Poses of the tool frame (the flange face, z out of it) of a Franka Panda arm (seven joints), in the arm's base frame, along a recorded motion.
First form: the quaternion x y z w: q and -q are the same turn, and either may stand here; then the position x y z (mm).
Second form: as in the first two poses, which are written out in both.
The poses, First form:
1: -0.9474 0.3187 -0.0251 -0.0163 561 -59 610
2: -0.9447 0.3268 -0.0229 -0.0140 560 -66 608
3: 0.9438 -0.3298 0.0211 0.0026 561 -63 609
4: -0.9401 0.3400 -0.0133 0.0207 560 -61 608
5: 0.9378 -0.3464 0.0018 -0.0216 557 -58 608
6: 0.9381 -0.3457 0.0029 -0.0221 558 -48 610
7: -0.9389 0.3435 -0.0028 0.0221 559 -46 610
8: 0.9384 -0.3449 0.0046 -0.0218 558 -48 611
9: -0.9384 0.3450 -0.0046 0.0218 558 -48 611
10: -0.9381 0.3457 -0.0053 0.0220 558 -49 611
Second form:
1: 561 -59 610 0.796 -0.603 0.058 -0.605 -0.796 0.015
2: 560 -66 608 0.785 -0.617 0.052 -0.618 -0.786 0.011
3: 561 -63 609 0.782 -0.622 0.042 -0.623 -0.782 -0.009
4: 560 -61 608 0.768 -0.640 0.011 -0.639 -0.768 -0.048
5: 557 -58 608 0.760 -0.650 -0.012 -0.650 -0.759 -0.042
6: 558 -48 610 0.761 -0.649 -0.010 -0.648 -0.760 -0.043
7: 559 -46 610 0.764 -0.645 -0.010 -0.645 -0.763 -0.043
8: 558 -48 611 0.762 -0.647 -0.006 -0.647 -0.761 -0.044
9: 558 -48 611 0.762 -0.648 -0.006 -0.647 -0.761 -0.044
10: 558 -49 611 0.761 -0.649 -0.005 -0.648 -0.760 -0.045
